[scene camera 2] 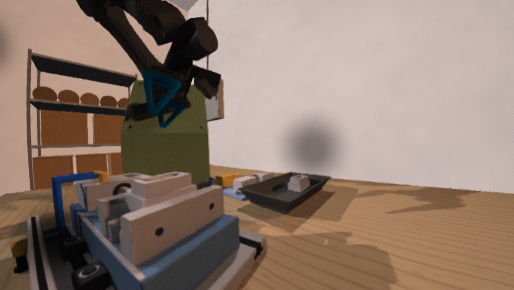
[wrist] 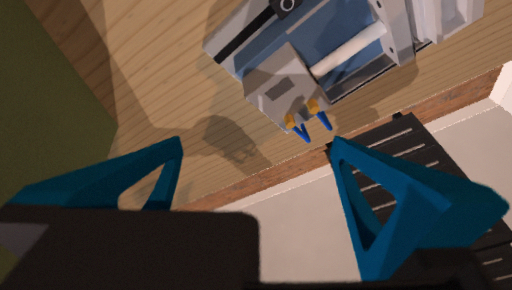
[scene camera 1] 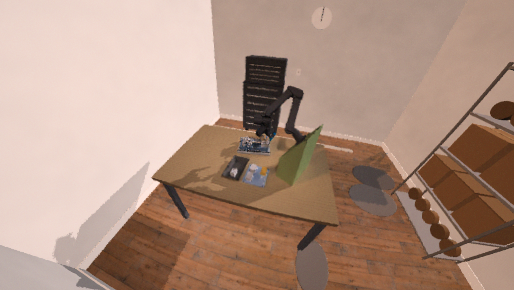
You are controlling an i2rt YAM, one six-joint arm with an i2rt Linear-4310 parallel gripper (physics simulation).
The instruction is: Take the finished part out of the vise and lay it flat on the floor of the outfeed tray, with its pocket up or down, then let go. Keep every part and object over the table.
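Frame: origin at the arm's base, x left, y back, z up, level; centimetres.
Seen in the pictures: gripper, fingertip midpoint: [scene camera 2: 157, 121] [wrist: 256, 144] [scene camera 1: 266, 137]; arm's base, origin of the base link: [scene camera 2: 163, 107] [scene camera 1: 301, 140].
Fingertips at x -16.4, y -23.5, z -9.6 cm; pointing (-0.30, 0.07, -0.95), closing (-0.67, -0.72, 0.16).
Note:
Pixels of each thing's top centre, then the offset from my fingertips to it. "pt": a spot on its surface instead.
- vise, middle of its top: [wrist: 370, 54] [scene camera 2: 134, 183] [scene camera 1: 254, 139] dx -9.5, dy -9.6, dz -10.3 cm
- pale blocky part, middle of its top: [wrist: 453, 11] [scene camera 2: 162, 176] dx -9.6, dy -16.5, dz -8.7 cm
- small pale part, middle of its top: [scene camera 2: 298, 176] [scene camera 1: 233, 170] dx +24.8, dy -25.1, dz -15.5 cm
- blue plate, middle of its top: [scene camera 2: 246, 184] [scene camera 1: 256, 175] dx +24.9, dy -7.5, dz -19.4 cm
- yellow piece, middle of its top: [scene camera 2: 226, 174] [scene camera 1: 264, 169] dx +21.9, dy -1.6, dz -15.8 cm
- blue handle, surface spot: [scene camera 2: 57, 205] pt dx -15.7, dy -1.6, dz -12.7 cm
The vise [scene camera 1: 254, 146] [scene camera 2: 200, 240] [wrist: 285, 86] has a blue body and pale grey jaws and stands near the back of the table. A pale blocky part [scene camera 2: 162, 186] sits upright between its jaws in the second scene view; its pocket cannot be made out. My gripper [scene camera 2: 158, 119] [wrist: 256, 144] is wide open and empty, with teal fingers. It hangs above and to the side of the vise, apart from it. A dark open tray [scene camera 1: 239, 162] [scene camera 2: 270, 200] lies on the table, with a small pale part [scene camera 1: 234, 172] [scene camera 2: 299, 183] inside.
A blue plate [scene camera 1: 257, 181] with pale parts and a yellow piece [scene camera 1: 263, 171] [scene camera 2: 226, 180] lies beside the tray. A tall green panel [scene camera 1: 300, 157] [scene camera 2: 165, 155] [wrist: 45, 100] stands at one side. A blue handle [scene camera 2: 57, 205] rises at the vise's end.

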